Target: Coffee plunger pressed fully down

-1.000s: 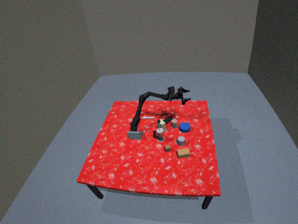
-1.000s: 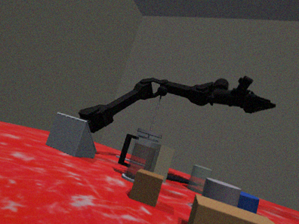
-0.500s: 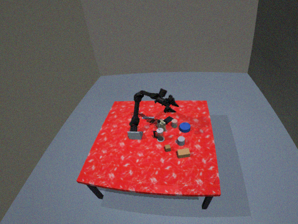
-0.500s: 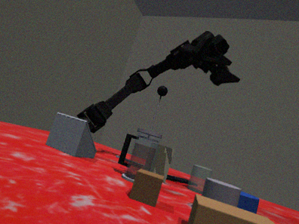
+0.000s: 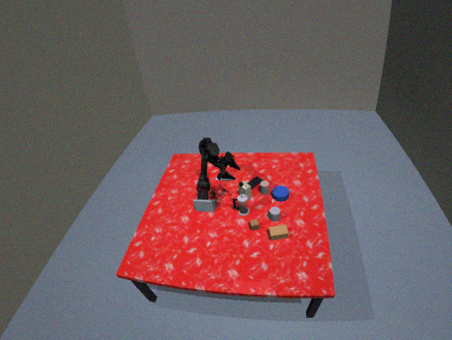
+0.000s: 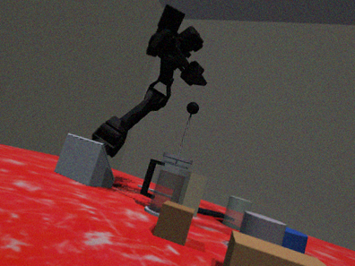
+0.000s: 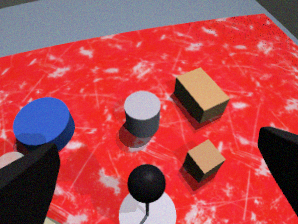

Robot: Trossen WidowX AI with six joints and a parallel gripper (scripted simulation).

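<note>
Right now my gripper tip is 10 mm past the coffee press, 10 mm to the right of it and 210 mm above it. The rest, counted from my gripper tip: greenish cylinder 130 mm ahead, 220 mm to the left, 300 mm below; then brown cube 100 mm ahead, 120 mm to the right, 310 mm below; then beige block 10 mm behind, 150 mm to the left, 280 mm below.
</note>
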